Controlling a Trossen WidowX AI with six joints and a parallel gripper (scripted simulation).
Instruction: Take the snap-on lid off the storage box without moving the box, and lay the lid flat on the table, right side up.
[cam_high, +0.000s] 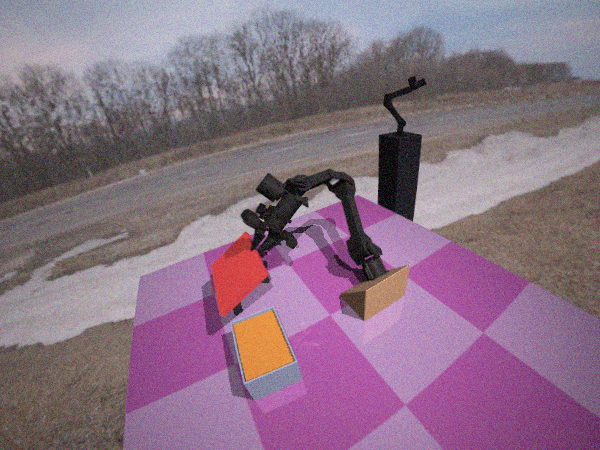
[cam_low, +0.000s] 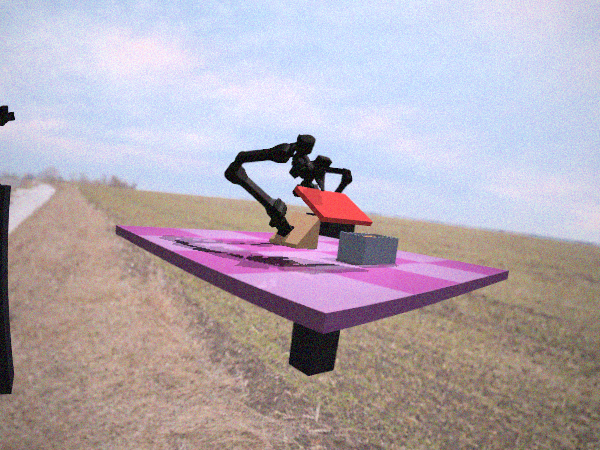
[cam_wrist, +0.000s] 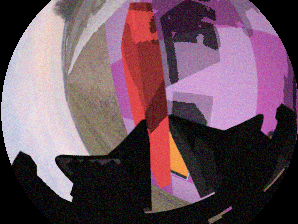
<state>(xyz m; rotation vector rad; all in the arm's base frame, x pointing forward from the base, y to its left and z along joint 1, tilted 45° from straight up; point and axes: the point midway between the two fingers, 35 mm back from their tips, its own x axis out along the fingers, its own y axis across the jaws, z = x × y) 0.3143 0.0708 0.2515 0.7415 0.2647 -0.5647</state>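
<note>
My gripper tip is 70 mm short of the red lid and 40 mm above it. The rest, counted from my gripper tip: grey storage box 60 mm ahead, 210 mm to the left, 180 mm below.
</note>
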